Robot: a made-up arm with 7 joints.
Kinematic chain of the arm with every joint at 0, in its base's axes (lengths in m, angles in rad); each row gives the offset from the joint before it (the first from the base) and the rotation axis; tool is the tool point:
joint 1: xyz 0 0.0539 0 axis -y
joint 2: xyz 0 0.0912 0 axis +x
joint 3: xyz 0 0 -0.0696 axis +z
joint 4: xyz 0 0 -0.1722 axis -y
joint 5: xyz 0 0 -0.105 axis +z
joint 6: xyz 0 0 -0.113 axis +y
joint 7: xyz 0 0 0 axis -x
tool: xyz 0 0 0
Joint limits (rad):
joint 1: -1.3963..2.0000
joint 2: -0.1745..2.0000
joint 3: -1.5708..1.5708
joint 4: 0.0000..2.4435
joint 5: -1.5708..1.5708
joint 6: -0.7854..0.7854
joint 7: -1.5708..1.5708
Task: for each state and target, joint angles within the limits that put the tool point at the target. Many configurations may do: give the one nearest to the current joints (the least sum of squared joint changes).
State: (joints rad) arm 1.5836 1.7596 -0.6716 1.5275 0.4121 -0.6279 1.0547
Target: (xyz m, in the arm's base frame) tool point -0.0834 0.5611 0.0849
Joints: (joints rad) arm 1.7436 1.9678 -0.7883 0.6912 0.4121 -0.6279 1.0547
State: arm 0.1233 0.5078 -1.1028 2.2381 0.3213 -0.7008 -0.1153
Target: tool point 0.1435 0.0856 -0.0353
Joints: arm 0.5792 0.4131 -0.7708 2.4413 0.3213 -0.7008 -0.1153
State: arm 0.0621 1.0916 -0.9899 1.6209 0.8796 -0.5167 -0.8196
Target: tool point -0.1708 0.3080 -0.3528
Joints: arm -0.5719 0.7537 -1.2602 0.7902 0.8796 -0.5167 -0.8196
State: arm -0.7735 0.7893 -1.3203 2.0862 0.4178 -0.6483 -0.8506
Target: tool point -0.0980 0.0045 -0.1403
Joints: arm -0.7799 0.2754 -1.4122 2.1413 0.4178 -0.6483 -0.8506
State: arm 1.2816 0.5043 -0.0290 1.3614 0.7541 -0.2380 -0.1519
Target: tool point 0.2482 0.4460 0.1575
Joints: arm 1.5590 0.8435 0.0998 0.8324 0.7541 -0.2380 -0.1519
